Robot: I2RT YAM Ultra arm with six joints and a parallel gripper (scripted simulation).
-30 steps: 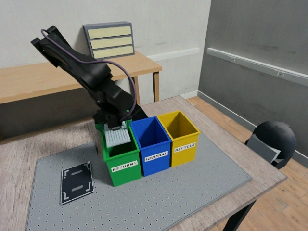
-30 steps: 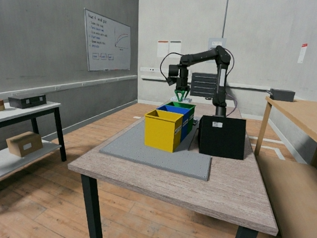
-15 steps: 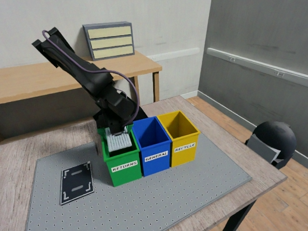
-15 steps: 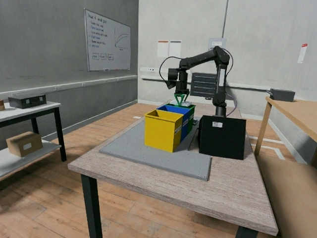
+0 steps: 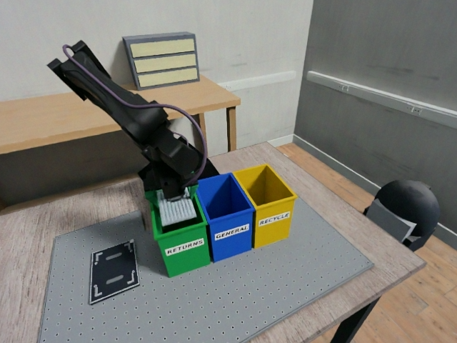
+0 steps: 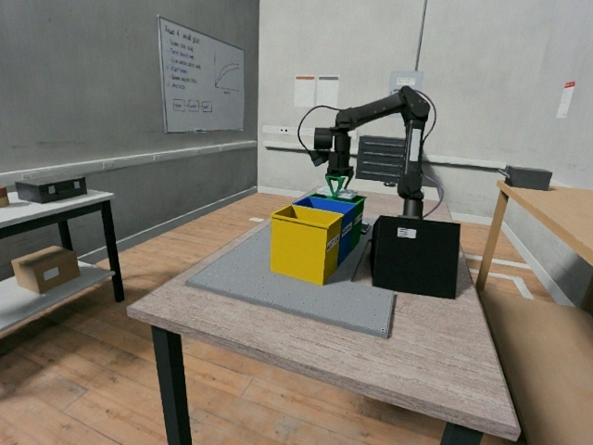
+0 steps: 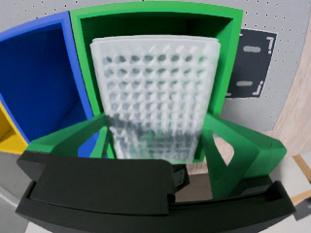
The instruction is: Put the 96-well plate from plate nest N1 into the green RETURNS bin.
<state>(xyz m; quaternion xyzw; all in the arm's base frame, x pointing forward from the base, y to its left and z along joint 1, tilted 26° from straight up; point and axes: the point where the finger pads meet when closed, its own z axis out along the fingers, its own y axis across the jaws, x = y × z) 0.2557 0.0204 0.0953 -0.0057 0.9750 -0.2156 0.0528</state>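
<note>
My hand is 10 mm short of the 96-well plate. From my hand the other things lie so: green returns bin (110 mm below); then blue general bin (130 mm to the left, 110 mm below); then black plate nest N1 (210 mm to the right, 190 mm below).
</note>
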